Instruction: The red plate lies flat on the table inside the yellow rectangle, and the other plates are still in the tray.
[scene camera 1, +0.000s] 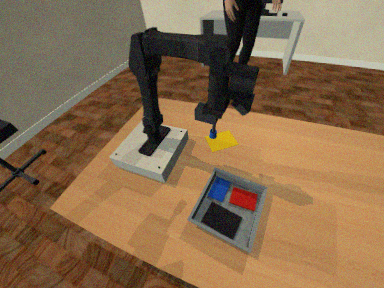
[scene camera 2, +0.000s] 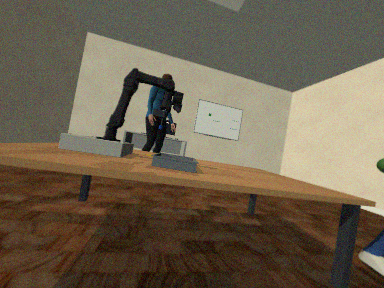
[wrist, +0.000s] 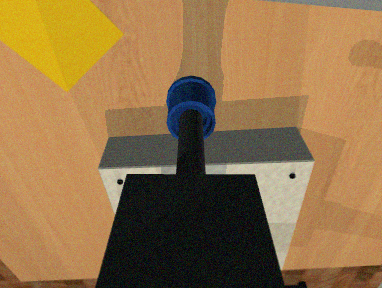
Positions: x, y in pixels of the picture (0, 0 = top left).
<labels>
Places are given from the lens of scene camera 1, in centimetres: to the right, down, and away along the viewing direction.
grey tray (scene camera 1: 244, 238): 18, 33, 53
black plate (scene camera 1: 217, 217): 10, 28, 58
</labels>
